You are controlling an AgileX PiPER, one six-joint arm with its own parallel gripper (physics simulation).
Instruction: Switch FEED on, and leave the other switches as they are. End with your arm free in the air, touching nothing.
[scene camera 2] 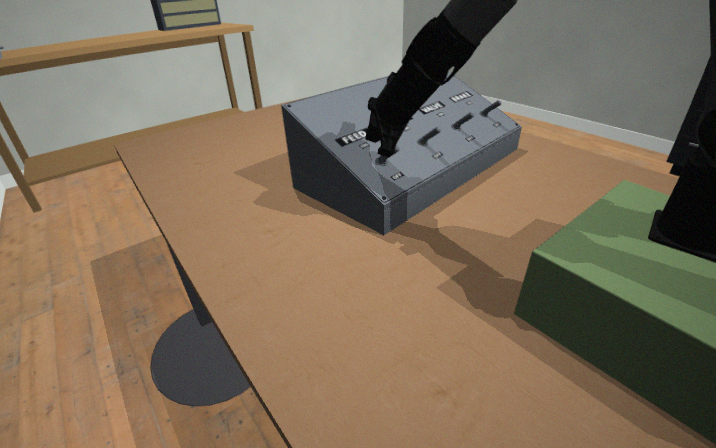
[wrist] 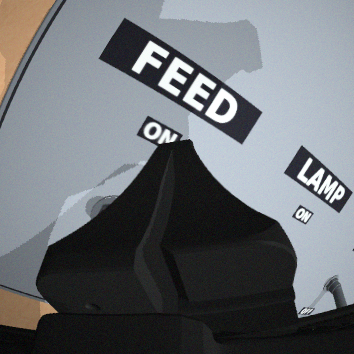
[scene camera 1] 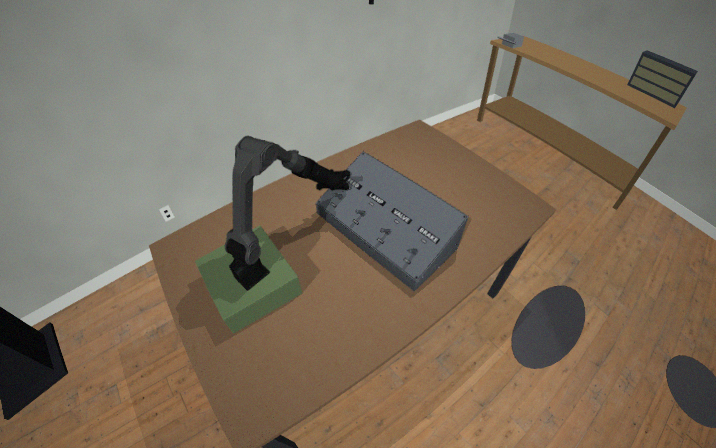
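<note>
The grey sloped switch panel [scene camera 1: 411,198] [scene camera 2: 330,118] [wrist: 300,65] carries the FEED label [scene camera 1: 353,183] [scene camera 2: 352,138] [wrist: 181,81] at one end. The FEED switch [scene camera 1: 336,196] [scene camera 2: 381,161] [wrist: 102,205] is mostly hidden behind the fingers in the wrist view; a short piece of lever shows beside the fingertips in scene camera 2, pointing like the others, toward OFF. My gripper [scene camera 2: 386,153] [wrist: 178,161] is shut and empty, its tips low over the panel at this switch; touching or not cannot be told. The LAMP [scene camera 1: 360,214] [scene camera 2: 428,137], VALVE [scene camera 1: 385,232] [scene camera 2: 463,121] and BRAKE [scene camera 1: 412,253] [scene camera 2: 491,109] levers lean toward OFF.
The arm stands on a green block [scene camera 1: 264,306] [scene camera 2: 607,311] on the brown table [scene camera 1: 337,359] [scene camera 2: 343,338]. The LAMP switch is the nearest neighbour of FEED. A wooden bench [scene camera 1: 591,73] [scene camera 2: 126,42] stands by the wall, away from the table.
</note>
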